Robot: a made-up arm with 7 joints.
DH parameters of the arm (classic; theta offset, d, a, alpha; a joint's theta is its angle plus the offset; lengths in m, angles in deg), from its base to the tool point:
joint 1: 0 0.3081 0 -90
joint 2: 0 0 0 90
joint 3: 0 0.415 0.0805 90
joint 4: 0 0 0.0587 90
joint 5: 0 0.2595 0 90
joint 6: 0 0 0.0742 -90
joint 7: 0 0.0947 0 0
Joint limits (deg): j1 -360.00..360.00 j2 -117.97..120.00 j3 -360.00..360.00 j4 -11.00..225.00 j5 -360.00..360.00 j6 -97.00..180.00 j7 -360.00..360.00
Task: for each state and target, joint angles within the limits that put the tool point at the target. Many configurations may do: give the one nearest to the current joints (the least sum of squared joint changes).
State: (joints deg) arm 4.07 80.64 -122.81 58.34 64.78 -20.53 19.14
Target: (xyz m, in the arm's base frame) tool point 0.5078 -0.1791 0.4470
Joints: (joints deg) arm 19.90 105.46 -112.52 62.59 63.50 -24.46 19.14
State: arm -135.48 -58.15 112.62 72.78 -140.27 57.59 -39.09
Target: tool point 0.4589 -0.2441 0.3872
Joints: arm -151.74 -56.44 105.21 57.29 -138.94 55.06 -39.09
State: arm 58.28 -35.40 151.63 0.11 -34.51 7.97 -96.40
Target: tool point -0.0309 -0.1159 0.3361
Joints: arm 70.56 -4.91 163.82 -11.00 -44.95 8.78 -96.40
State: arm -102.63 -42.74 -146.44 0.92 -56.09 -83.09 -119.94
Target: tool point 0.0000 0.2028 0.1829
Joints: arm -117.26 -73.31 -175.45 -11.00 -41.07 -54.33 -119.94
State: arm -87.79 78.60 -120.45 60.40 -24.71 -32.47 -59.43
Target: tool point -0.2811 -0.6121 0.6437
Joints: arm -88.78 73.77 -122.45 110.85 -16.70 -18.31 -59.43
